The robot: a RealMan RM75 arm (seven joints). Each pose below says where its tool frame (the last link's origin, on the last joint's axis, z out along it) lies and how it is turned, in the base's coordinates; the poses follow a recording.
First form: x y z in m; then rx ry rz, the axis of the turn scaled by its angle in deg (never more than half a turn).
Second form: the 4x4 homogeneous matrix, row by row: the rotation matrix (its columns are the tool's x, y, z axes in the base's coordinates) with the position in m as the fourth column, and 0 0 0 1 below. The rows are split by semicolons. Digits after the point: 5 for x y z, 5 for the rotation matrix.
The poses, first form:
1: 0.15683 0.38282 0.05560 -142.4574 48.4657 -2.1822
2: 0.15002 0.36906 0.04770 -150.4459 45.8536 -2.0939
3: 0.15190 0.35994 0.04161 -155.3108 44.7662 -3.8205
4: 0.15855 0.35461 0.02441 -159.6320 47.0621 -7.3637
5: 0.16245 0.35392 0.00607 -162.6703 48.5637 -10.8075
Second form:
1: 0.80563 -0.56302 0.18430 0.15683; -0.57731 -0.67631 0.45752 0.38282; -0.13295 -0.47499 -0.86989 0.05560; 0 0 0 1
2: 0.83628 -0.53091 0.13701 0.15002; -0.54118 -0.75911 0.36176 0.36906; -0.08806 -0.37669 -0.92215 0.04770; 0 0 0 1
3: 0.84947 -0.51105 0.13128 0.15190; -0.52590 -0.79987 0.28921 0.35994; -0.04279 -0.31472 -0.94822 0.04161; 0 0 0 1
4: 0.83870 -0.52379 0.14909 0.15855; -0.54429 -0.81528 0.19764 0.35461; 0.01803 -0.24691 -0.96887 0.02441; 0 0 0 1
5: 0.83019 -0.53104 0.16965 0.16245; -0.55286 -0.82334 0.12827 0.35392; 0.07156 -0.20028 -0.97712 0.00607; 0 0 0 1
